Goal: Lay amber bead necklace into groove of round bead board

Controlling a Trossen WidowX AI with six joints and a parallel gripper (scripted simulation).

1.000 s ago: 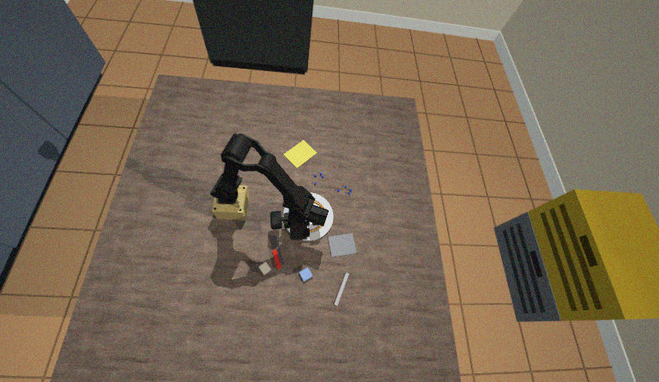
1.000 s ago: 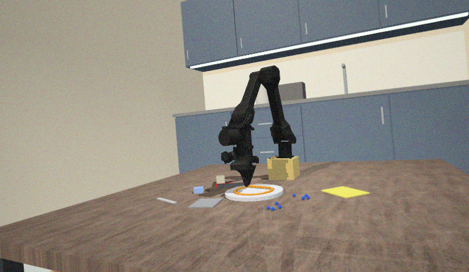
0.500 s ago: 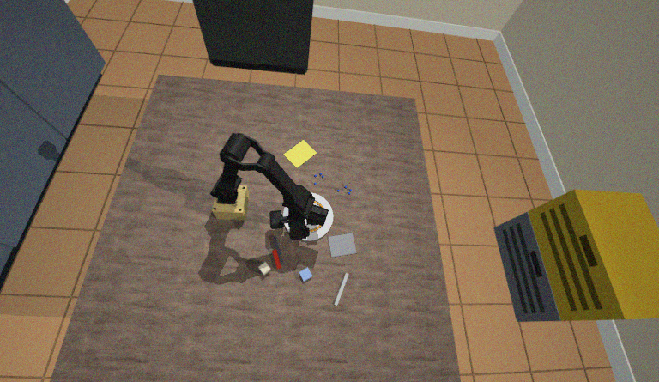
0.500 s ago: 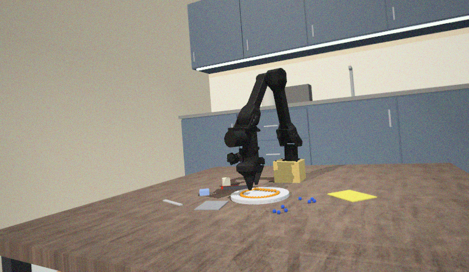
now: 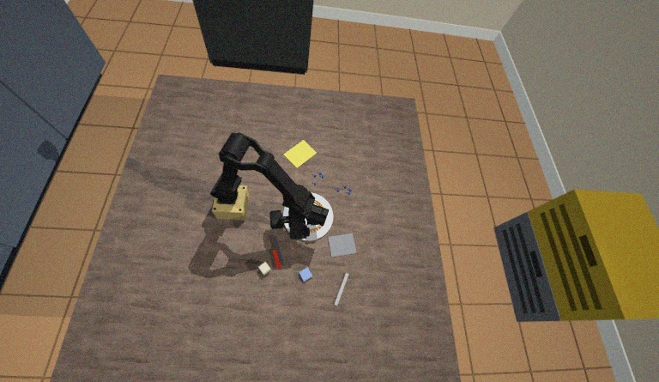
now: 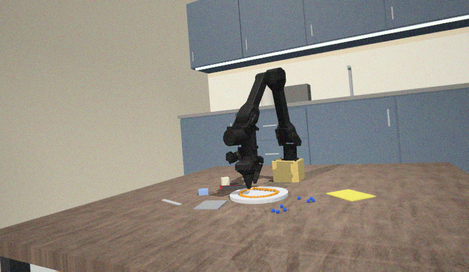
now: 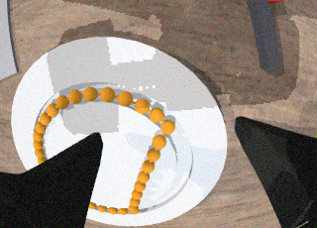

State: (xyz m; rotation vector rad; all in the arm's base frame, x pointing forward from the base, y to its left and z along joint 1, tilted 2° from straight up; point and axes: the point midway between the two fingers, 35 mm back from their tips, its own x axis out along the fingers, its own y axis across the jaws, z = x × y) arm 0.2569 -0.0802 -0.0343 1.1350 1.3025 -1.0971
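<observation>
Right now the red stick is 60 mm behind my gripper tip, 110 mm to the right of it and 20 mm below it. The rest, counted from my gripper tip: cream cube 100 mm behind, 170 mm to the right, 10 mm below; then light blue cube 40 mm ahead, 180 mm to the right, 10 mm below; then grey square tile 180 mm ahead, 70 mm to the right, 20 mm below.
</observation>
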